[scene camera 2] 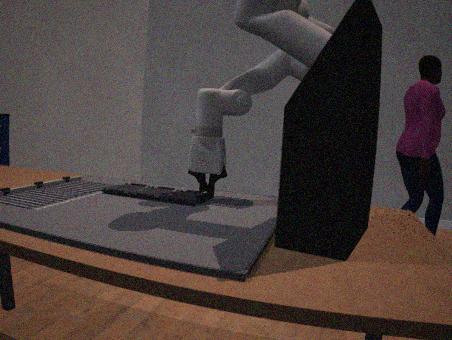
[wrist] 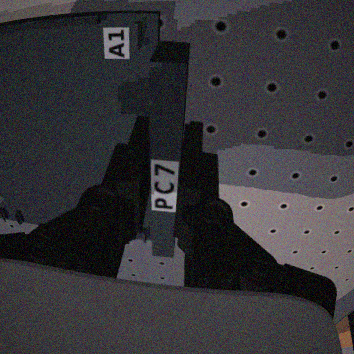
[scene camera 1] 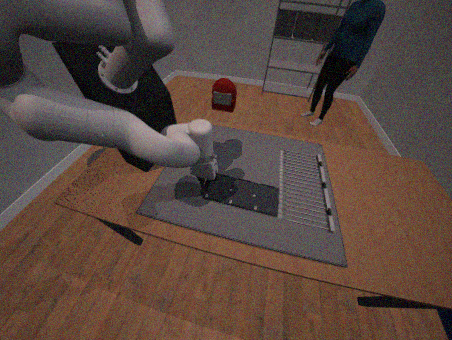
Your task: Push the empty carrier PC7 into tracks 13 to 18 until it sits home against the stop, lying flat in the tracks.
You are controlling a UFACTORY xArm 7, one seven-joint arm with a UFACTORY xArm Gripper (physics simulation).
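Places are measured from the arm's base along level axes (x ahead, y left, z up), in metres.
Where they show: gripper, fingertip midpoint: (scene camera 2: 206, 196) (wrist: 168, 145) (scene camera 1: 205, 185); arm's base at its link origin: (scene camera 2: 341, 65) (scene camera 1: 118, 76).
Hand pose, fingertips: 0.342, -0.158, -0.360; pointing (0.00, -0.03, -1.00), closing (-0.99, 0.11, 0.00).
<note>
Each offset is from my fingertips to the top centre of the thing, as dx, dy, dz. "spot": to the spot under its first point. Level surfaces: height alone.
The dark flat carrier PC7 @[+0.158, -0.003, +0.016] (scene camera 1: 265, 198) (scene camera 2: 150, 193) (wrist: 55, 100) lies on the grey perforated board @[dz -0.014] (scene camera 1: 155, 200) (scene camera 2: 170, 247) (wrist: 295, 220). Its far end is at the near bar of the tracks @[spot: +0.317, +0.028, -0.003] (scene camera 1: 280, 192); whether it has entered them cannot be told. The stop bar @[spot: +0.526, +0.040, +0.002] (scene camera 1: 326, 197) with black clips runs along the far side of the tracks. My gripper (scene camera 1: 205, 183) (scene camera 2: 206, 192) (wrist: 168, 145) points down and is shut on the upright end bar of PC7, at the end away from the tracks. In the wrist view the label "PC7" shows between the fingers.
A tall black block (scene camera 2: 327, 150) stands on the wooden table beside the board, near the arm. A red box (scene camera 1: 223, 95), a shelf rack and a person (scene camera 1: 345, 55) are beyond the table. Another person (scene camera 2: 422, 120) stands behind the table at right.
</note>
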